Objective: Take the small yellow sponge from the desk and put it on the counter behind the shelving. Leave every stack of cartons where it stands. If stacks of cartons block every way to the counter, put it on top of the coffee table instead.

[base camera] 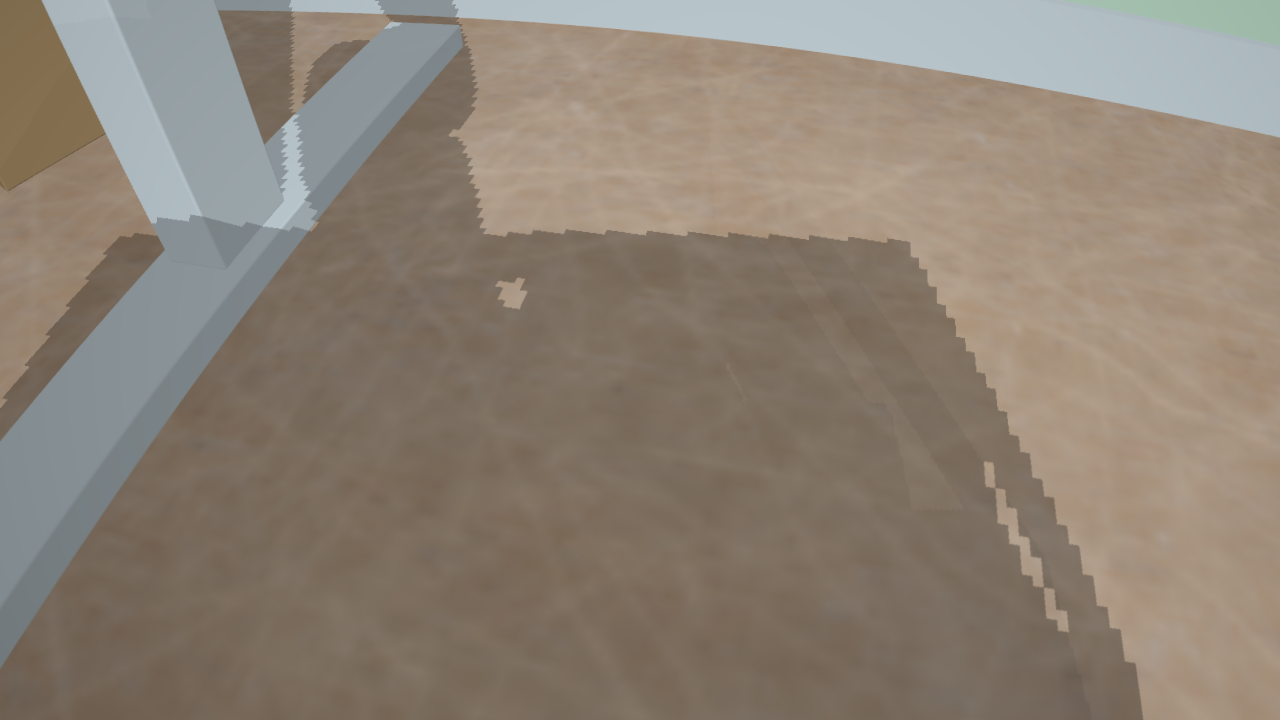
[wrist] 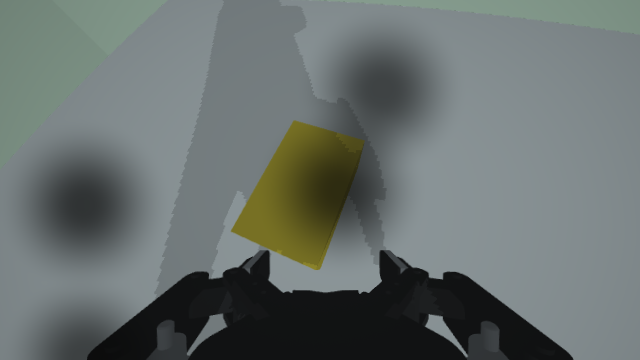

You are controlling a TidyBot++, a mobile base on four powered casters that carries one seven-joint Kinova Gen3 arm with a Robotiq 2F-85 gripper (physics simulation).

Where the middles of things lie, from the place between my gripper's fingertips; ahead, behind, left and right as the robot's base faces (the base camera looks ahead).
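Looking at the small yellow sponge [wrist: 294, 209], I find my gripper 20 mm to the right of it and 50 mm short of it, and 10 mm below it.
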